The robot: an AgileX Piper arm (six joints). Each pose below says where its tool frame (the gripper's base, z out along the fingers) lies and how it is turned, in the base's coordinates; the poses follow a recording.
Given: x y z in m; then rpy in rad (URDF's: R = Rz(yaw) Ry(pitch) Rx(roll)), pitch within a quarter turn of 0, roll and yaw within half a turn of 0.
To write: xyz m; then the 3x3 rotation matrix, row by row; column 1 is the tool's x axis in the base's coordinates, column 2 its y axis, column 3 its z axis. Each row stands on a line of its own. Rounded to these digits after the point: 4 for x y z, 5 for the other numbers.
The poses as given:
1: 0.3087 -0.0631 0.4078 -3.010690 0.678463 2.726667
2: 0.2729 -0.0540 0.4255 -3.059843 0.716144 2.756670
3: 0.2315 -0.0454 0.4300 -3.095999 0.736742 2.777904
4: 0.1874 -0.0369 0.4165 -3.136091 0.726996 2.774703
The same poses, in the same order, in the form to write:
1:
0.3087 -0.0631 0.4078
-0.71248 0.47464 0.51681
0.31385 0.87429 -0.37029
-0.62760 -0.10162 -0.77188

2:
0.2729 -0.0540 0.4255
-0.69915 0.42392 0.57575
0.28325 0.90360 -0.32136
-0.65648 -0.06160 -0.75182

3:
0.2315 -0.0454 0.4300
-0.69222 0.38397 0.61107
0.26347 0.92273 -0.28135
-0.67188 -0.03376 -0.73989

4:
0.1874 -0.0369 0.4165
-0.69745 0.36212 0.61841
0.26802 0.93212 -0.24354
-0.66463 -0.00411 -0.74716

